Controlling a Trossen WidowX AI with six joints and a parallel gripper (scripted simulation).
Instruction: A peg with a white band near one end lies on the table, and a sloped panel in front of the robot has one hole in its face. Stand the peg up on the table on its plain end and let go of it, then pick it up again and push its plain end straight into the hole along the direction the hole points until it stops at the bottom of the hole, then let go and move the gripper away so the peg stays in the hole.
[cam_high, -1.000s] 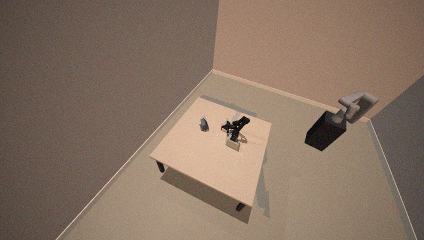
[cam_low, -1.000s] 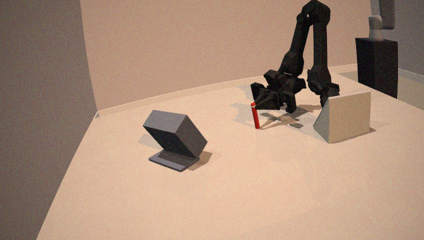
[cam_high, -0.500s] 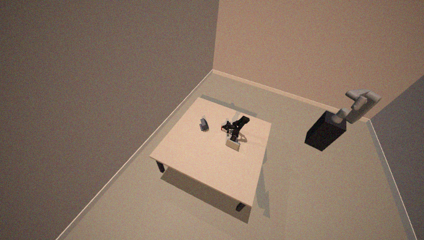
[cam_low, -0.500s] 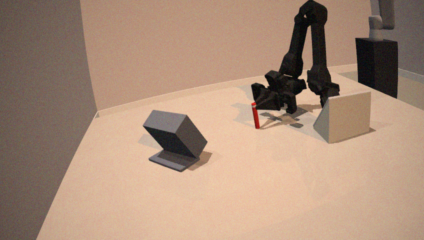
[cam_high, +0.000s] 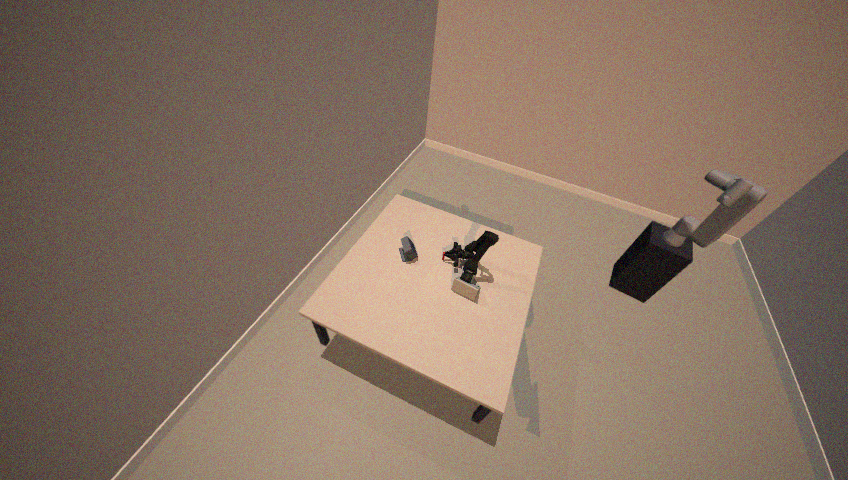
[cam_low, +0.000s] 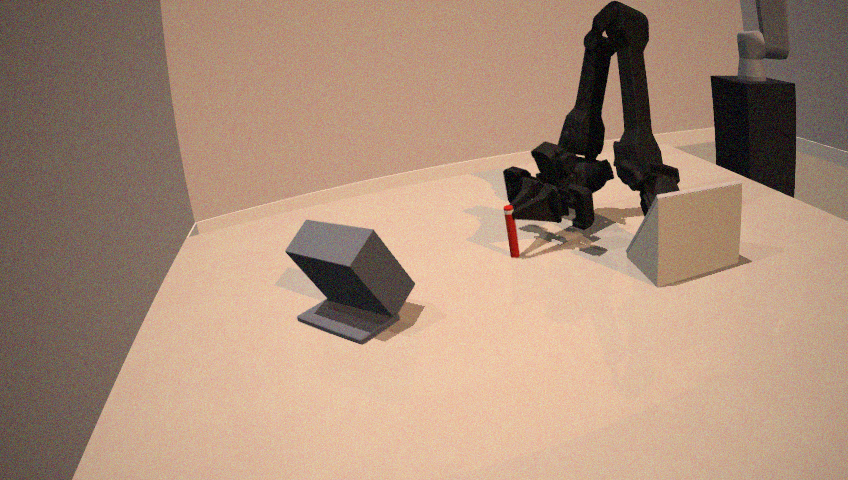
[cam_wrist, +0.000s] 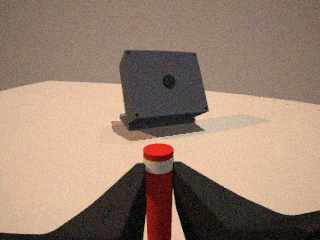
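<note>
My gripper tip is 1 cm above the red peg. Also, from my gripper tip: grey sloped panel 23 cm ahead, 10 cm to the left; then panel foot plate 24 cm ahead, 12 cm to the left, 7 cm below.
</note>
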